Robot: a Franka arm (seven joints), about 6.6 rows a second.
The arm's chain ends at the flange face. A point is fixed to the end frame.
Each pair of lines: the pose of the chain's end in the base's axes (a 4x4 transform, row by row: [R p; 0 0 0 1], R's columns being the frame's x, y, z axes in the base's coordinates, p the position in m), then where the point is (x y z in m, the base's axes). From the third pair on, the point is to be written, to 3 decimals.
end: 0.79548, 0.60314, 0.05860, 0.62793; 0.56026, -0.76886, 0.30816, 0.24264; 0.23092, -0.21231, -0.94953, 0.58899; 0, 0, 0, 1
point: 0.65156 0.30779 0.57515
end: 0.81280, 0.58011, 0.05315, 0.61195; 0.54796, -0.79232, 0.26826, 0.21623; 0.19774, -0.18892, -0.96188, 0.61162; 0, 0, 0, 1
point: 0.63705 0.28013 0.59486
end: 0.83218, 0.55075, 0.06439, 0.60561; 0.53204, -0.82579, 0.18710, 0.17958; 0.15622, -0.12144, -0.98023, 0.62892; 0, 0, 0, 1
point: 0.633 0.241 0.607
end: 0.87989, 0.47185, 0.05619, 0.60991; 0.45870, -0.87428, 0.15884, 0.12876; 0.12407, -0.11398, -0.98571, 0.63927; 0, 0, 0, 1
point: 0.642 0.187 0.615
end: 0.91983, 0.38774, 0.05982, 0.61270; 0.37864, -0.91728, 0.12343, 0.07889; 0.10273, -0.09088, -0.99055, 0.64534; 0, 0, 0, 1
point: 0.650 0.133 0.619
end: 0.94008, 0.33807, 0.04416, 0.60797; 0.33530, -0.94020, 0.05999, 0.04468; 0.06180, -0.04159, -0.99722, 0.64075; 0, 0, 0, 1
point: 0.647 0.095 0.611
